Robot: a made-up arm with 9 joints. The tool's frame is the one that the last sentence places.
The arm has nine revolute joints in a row. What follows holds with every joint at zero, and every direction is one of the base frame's. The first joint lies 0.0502 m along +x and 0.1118 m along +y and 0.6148 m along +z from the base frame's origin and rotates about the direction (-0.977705, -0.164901, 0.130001), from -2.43 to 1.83 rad. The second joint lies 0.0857 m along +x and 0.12 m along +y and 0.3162 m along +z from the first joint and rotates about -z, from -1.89 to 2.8 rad. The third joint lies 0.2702 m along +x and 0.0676 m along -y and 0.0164 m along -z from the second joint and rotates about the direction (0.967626, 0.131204, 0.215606), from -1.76 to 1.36 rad. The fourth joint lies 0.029 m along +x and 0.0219 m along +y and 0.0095 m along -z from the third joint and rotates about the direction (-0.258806, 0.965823, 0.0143), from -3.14 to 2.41 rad. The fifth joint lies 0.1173 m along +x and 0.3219 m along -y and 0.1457 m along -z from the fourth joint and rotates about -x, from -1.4 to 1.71 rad. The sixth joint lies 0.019 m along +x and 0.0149 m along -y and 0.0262 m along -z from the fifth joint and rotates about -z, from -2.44 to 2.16 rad. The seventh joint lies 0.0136 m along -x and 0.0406 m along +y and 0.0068 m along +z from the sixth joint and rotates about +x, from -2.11 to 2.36 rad. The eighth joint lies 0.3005 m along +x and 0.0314 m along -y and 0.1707 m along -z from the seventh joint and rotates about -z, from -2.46 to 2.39 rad. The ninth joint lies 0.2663 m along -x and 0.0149 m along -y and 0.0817 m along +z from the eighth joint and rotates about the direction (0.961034, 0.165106, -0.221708), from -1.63 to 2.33 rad. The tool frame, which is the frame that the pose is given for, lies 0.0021 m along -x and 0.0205 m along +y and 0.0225 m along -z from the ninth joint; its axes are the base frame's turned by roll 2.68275, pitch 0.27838 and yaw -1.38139 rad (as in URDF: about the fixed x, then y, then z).
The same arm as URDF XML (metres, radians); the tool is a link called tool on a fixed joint. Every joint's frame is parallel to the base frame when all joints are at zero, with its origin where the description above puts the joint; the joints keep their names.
<robot name="arm">
<joint name="tool_fixed" type="fixed"><parent link="link9"/><child link="tool"/><origin xyz="-0.0021 0.0205 -0.0225" rpy="2.6827 0.2784 -1.3814"/></joint>
<joint name="joint 9" type="revolute"><parent link="link8"/><child link="link9"/><origin xyz="-0.2663 -0.0149 0.0817"/><axis xyz="0.961034 0.165106 -0.221708"/><limit lower="-1.6300" upper="2.3300"/></joint>
<joint name="joint 8" type="revolute"><parent link="link7"/><child link="link8"/><origin xyz="0.3005 -0.0314 -0.1707"/><axis xyz="0 0 -1"/><limit lower="-2.4600" upper="2.3900"/></joint>
<joint name="joint 7" type="revolute"><parent link="link6"/><child link="link7"/><origin xyz="-0.0136 0.0406 0.0068"/><axis xyz="1 0 0"/><limit lower="-2.1100" upper="2.3600"/></joint>
<joint name="joint 6" type="revolute"><parent link="link5"/><child link="link6"/><origin xyz="0.0190 -0.0149 -0.0262"/><axis xyz="0 0 -1"/><limit lower="-2.4400" upper="2.1600"/></joint>
<joint name="joint 5" type="revolute"><parent link="link4"/><child link="link5"/><origin xyz="0.1173 -0.3219 -0.1457"/><axis xyz="-1 0 0"/><limit lower="-1.4000" upper="1.7100"/></joint>
<joint name="joint 4" type="revolute"><parent link="link3"/><child link="link4"/><origin xyz="0.0290 0.0219 -0.0095"/><axis xyz="-0.258806 0.965823 0.0143"/><limit lower="-3.1400" upper="2.4100"/></joint>
<joint name="joint 3" type="revolute"><parent link="link2"/><child link="link3"/><origin xyz="0.2702 -0.0676 -0.0164"/><axis xyz="0.967626 0.131204 0.215606"/><limit lower="-1.7600" upper="1.3600"/></joint>
<joint name="joint 2" type="revolute"><parent link="link1"/><child link="link2"/><origin xyz="0.0857 0.1200 0.3162"/><axis xyz="0 0 -1"/><limit lower="-1.8900" upper="2.8000"/></joint>
<joint name="joint 1" type="revolute"><parent link="base_link"/><child link="link1"/><origin xyz="0.0502 0.1118 0.6148"/><axis xyz="-0.977705 -0.164901 0.130001"/><limit lower="-2.4300" upper="1.8300"/></joint>
<link name="base_link"/>
<link name="link1"/>
<link name="link2"/>
<link name="link3"/>
<link name="link4"/>
<link name="link5"/>
<link name="link6"/>
<link name="link7"/>
<link name="link8"/>
<link name="link9"/>
<link name="tool"/>
</robot>

